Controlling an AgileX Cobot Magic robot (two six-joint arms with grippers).
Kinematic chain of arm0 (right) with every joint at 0, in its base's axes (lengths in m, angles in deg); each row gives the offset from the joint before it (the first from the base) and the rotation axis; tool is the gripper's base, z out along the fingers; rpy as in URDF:
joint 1: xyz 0 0 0.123 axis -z
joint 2: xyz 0 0 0 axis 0.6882 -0.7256 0
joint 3: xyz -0.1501 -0.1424 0.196 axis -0.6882 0.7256 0
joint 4: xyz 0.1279 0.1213 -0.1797 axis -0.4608 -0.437 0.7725
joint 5: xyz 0 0 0 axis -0.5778 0.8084 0.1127
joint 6: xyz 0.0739 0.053 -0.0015 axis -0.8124 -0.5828 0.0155
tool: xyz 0 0 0 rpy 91.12 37.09 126.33
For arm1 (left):
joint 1: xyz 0 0 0.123 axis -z
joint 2: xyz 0 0 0 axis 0.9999 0.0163 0
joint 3: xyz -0.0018 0.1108 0.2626 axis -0.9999 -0.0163 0
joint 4: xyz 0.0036 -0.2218 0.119 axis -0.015 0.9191 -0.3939
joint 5: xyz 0 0 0 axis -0.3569 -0.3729 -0.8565
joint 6: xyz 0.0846 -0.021 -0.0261 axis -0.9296 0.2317 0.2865
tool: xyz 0 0 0 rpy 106.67 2.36 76.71
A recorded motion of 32 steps. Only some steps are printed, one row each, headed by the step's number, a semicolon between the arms.
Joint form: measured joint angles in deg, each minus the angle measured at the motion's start. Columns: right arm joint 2, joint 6, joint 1, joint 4, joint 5, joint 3; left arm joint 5, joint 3, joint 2, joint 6, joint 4, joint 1.
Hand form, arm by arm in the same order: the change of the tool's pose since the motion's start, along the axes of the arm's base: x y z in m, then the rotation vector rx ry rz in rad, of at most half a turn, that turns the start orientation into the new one. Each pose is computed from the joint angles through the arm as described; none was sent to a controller.
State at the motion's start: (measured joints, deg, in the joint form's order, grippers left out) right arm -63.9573 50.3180 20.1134 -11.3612 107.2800 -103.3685; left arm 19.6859 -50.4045 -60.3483 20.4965 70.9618 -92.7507
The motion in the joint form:
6: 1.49 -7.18 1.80 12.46 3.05 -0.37; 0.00 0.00 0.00 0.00 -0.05 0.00
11: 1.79 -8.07 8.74 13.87 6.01 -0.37; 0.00 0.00 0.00 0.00 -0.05 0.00
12: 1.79 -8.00 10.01 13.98 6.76 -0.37; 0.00 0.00 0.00 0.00 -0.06 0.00
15: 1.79 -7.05 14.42 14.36 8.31 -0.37; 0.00 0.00 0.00 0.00 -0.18 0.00
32: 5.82 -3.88 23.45 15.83 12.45 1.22; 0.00 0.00 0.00 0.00 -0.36 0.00
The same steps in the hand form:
6: 0.0026 -0.0282 0.0053 -0.1710 -0.0195 -0.0921; 0.0000 0.0001 0.0000 0.0007 0.0000 0.0005
11: 0.0129 -0.0722 0.0054 -0.2059 0.0295 -0.2124; 0.0000 0.0001 0.0000 0.0007 0.0000 0.0005
12: 0.0139 -0.0802 0.0050 -0.2120 0.0428 -0.2302; 0.0000 0.0001 0.0000 0.0009 0.0001 0.0006
15: 0.0177 -0.1076 0.0043 -0.2288 0.0693 -0.2847; 0.0000 0.0003 0.0000 0.0026 0.0002 0.0017
32: 0.0020 -0.1645 0.0188 -0.2687 0.0946 -0.3764; 0.0000 0.0005 0.0000 0.0053 0.0003 0.0034

